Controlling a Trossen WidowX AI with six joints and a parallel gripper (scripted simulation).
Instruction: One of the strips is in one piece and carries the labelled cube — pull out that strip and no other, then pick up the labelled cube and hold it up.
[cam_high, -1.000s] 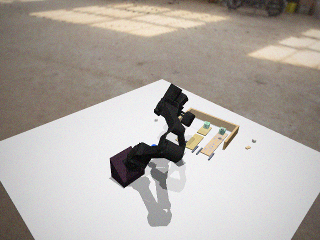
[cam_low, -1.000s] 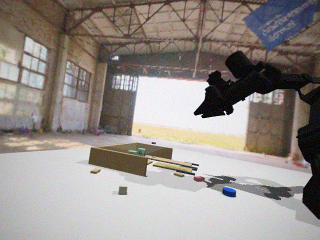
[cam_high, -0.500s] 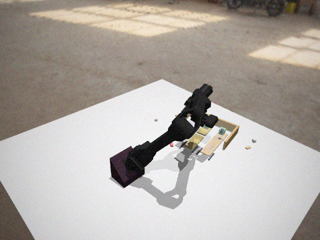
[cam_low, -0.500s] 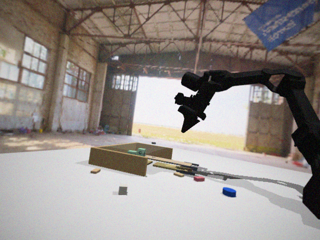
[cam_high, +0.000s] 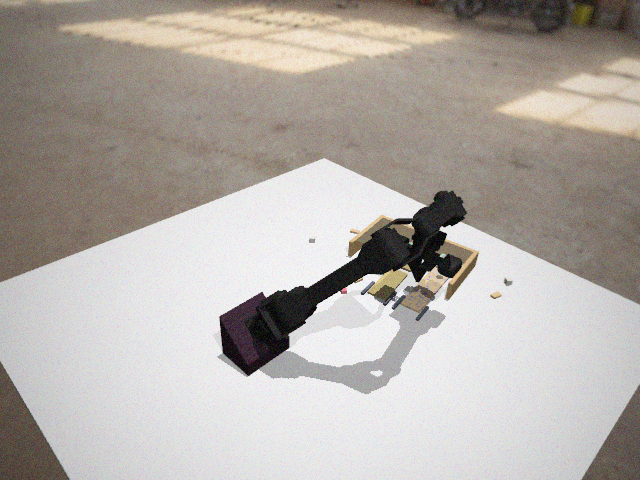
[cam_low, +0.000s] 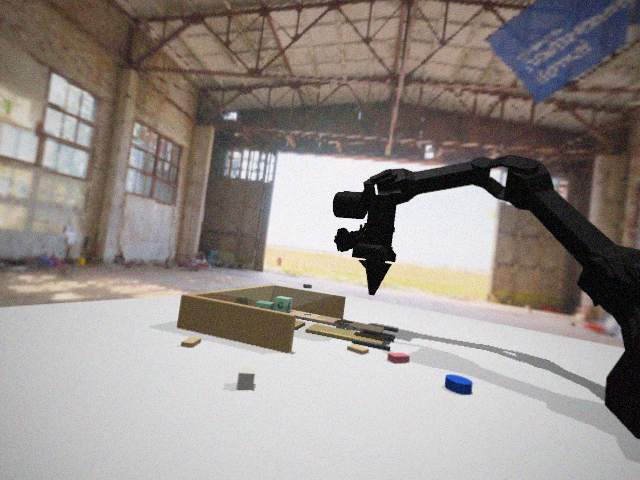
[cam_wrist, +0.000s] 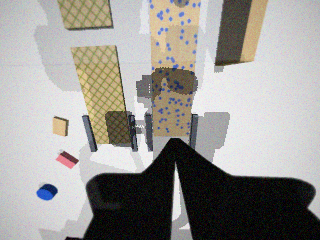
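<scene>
My gripper tip is 9 cm short of the strip, 7 cm above it and 1 cm to the right of it. The rest, counted from my gripper tip: grey disc (15 cm ahead, 1 cm to the left); then blue disc (22 cm to the left, 18 cm behind, 7 cm below).
</scene>
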